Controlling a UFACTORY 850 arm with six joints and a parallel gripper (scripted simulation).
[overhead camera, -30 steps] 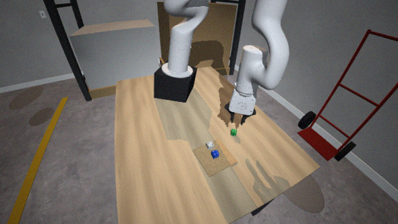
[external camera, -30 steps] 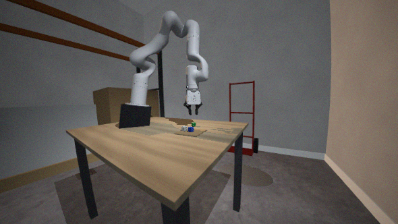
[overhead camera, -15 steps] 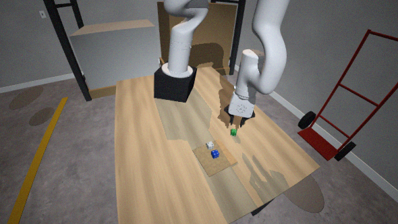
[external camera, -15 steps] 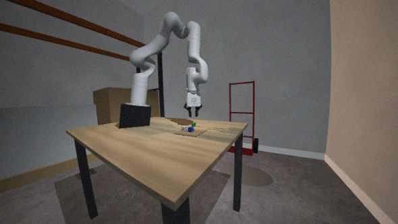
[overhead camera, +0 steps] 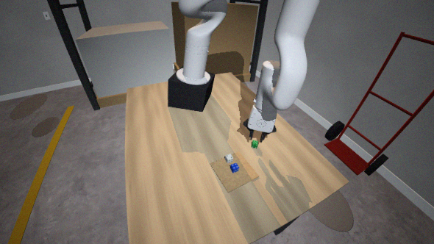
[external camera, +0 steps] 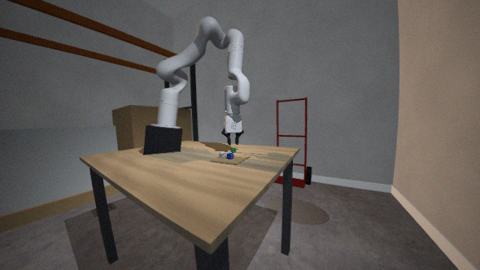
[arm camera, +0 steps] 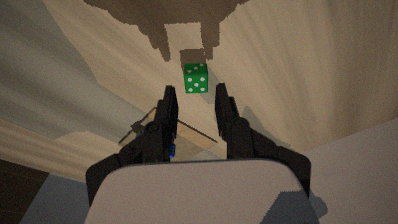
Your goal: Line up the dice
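Now: hand 5 cm above the green die. Also, from my hand: white die (5 cm ahead, 14 cm to the right, 5 cm below); blue die (10 cm ahead, 13 cm to the right, 5 cm below); tan mat (10 cm ahead, 13 cm to the right, 6 cm below).
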